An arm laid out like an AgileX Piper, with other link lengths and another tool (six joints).
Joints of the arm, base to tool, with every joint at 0 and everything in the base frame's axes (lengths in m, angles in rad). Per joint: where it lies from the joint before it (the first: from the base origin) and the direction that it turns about. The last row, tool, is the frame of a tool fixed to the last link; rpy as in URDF.
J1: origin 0 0 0.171 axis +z
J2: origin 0 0 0 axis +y
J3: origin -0.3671 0 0.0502 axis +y
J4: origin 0.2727 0 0.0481 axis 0.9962 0 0.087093
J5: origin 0 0 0 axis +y
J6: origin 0.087 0 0.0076 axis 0.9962 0 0.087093
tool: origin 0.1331 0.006 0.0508 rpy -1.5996 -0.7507 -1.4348
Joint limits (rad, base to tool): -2.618..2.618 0..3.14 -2.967..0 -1.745..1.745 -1.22..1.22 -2.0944..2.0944
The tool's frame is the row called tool.
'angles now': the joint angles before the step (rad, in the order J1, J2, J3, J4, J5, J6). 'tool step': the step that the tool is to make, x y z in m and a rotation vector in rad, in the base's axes. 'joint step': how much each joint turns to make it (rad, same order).
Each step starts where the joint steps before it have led.
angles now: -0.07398 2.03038 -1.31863 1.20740 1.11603 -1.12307
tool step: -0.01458 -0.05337 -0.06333 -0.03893 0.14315 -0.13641
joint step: -0.09218 0.02371 0.14788 -0.00972 -0.07757 -0.00759
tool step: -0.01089 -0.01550 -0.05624 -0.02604 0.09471 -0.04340
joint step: -0.02272 0.07144 0.06542 0.00619 -0.06000 -0.03362
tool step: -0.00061 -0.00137 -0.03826 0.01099 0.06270 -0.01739
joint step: -0.00095 0.08130 0.00197 0.02323 -0.01626 -0.01804
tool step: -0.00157 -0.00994 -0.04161 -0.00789 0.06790 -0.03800
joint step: -0.01277 0.08145 -0.00001 0.01554 -0.03435 -0.00660
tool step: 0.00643 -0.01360 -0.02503 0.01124 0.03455 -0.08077
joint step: -0.01973 0.05600 0.00000 0.06618 -0.02772 -0.01554
